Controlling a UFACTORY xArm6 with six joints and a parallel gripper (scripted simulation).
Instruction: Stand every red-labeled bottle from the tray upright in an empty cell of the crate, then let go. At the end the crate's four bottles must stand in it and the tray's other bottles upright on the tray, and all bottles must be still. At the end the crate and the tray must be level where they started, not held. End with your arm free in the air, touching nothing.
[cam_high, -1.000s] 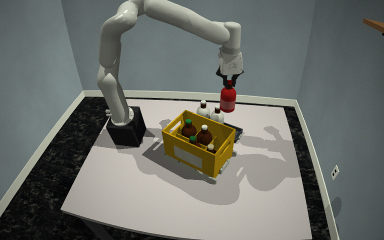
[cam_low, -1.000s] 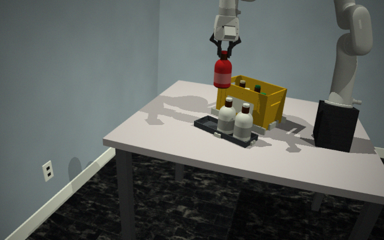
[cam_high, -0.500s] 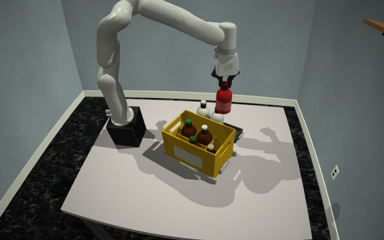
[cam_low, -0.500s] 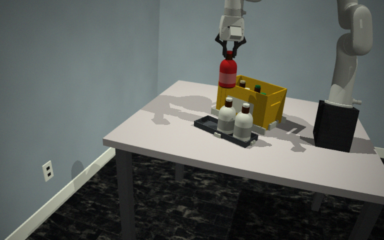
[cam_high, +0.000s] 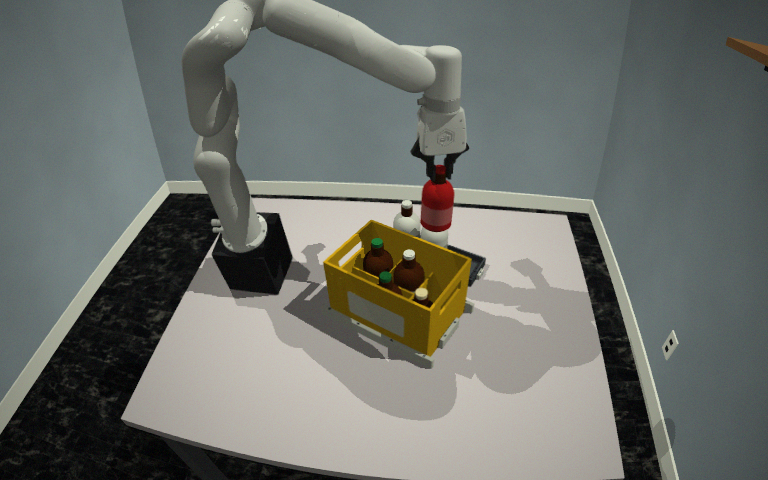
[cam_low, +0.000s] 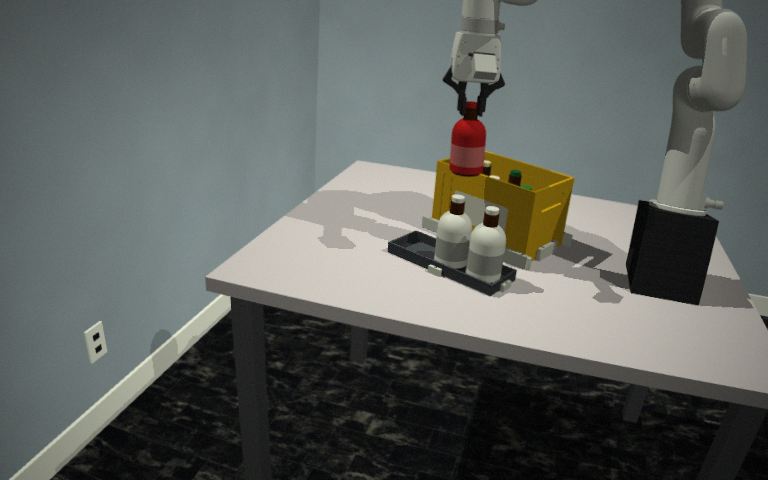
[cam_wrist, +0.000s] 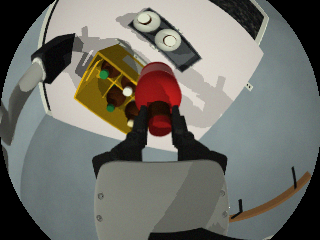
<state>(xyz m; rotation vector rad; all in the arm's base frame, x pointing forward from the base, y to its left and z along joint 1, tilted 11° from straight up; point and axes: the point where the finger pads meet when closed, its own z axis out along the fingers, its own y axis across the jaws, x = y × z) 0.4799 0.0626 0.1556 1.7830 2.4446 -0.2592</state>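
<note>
Right now my hand is 70 mm above the red-labeled bottle. From my hand the other things lie so: crate: 250 mm below, 120 mm to the right, 90 mm behind.
</note>
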